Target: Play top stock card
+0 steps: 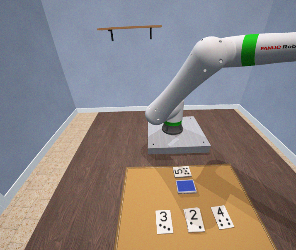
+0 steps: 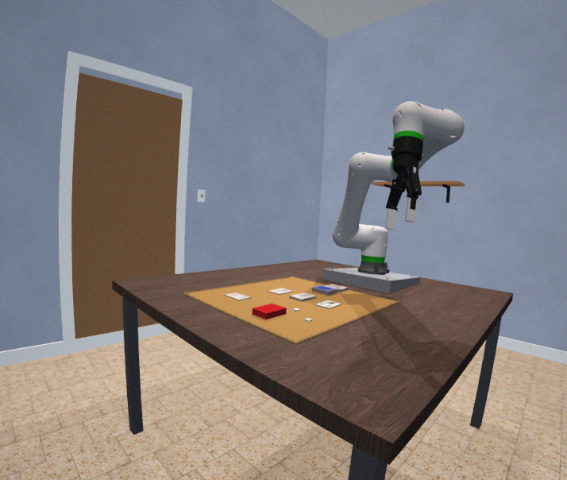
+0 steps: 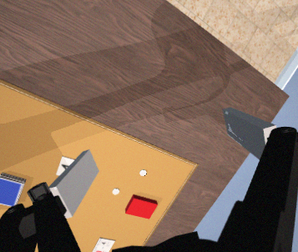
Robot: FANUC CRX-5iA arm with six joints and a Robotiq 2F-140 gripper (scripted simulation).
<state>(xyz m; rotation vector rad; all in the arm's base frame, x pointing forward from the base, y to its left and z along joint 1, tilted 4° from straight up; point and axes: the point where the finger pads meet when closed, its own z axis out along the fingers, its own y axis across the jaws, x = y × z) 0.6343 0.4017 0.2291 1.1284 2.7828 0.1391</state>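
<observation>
Now: hand 390 mm to the left of the card, 310 mm above it and 190 mm past it. Also, from my hand: tan card cloth 400 mm to the right, 340 mm below; red box 320 mm to the right, 310 mm below, 210 mm ahead.
</observation>
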